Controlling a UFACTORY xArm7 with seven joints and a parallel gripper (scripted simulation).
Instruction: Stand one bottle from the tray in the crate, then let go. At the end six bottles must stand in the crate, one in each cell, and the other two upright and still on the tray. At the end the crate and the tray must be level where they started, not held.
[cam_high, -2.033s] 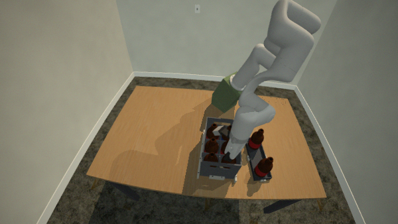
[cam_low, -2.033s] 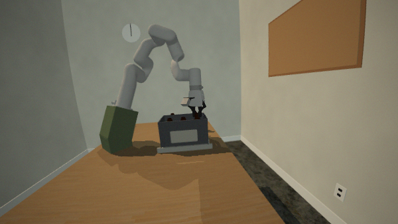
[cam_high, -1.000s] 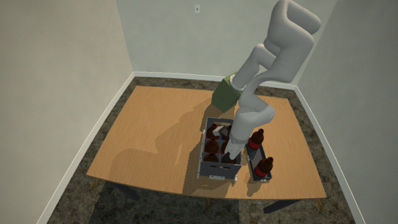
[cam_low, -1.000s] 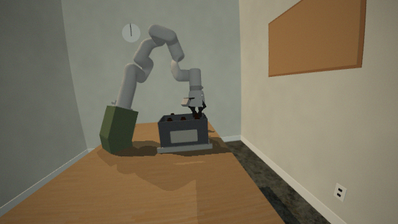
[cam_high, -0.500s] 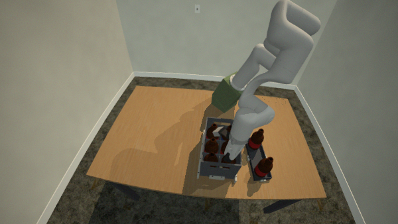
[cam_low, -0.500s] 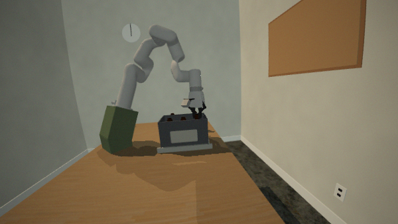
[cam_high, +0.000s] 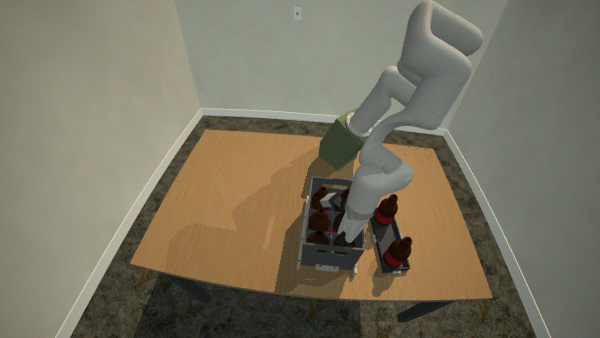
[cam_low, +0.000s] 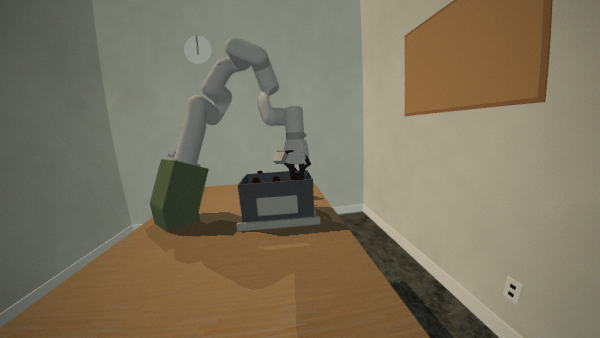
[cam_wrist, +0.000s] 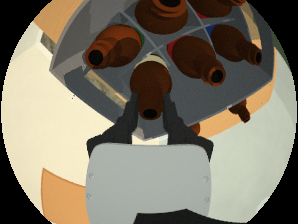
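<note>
The bottle is 70 mm below my hand. Also, from my hand: grey crate: 80 mm behind, 50 mm to the right, 80 mm below; then narrow tray: 110 mm behind, 180 mm to the left, 150 mm below.
</note>
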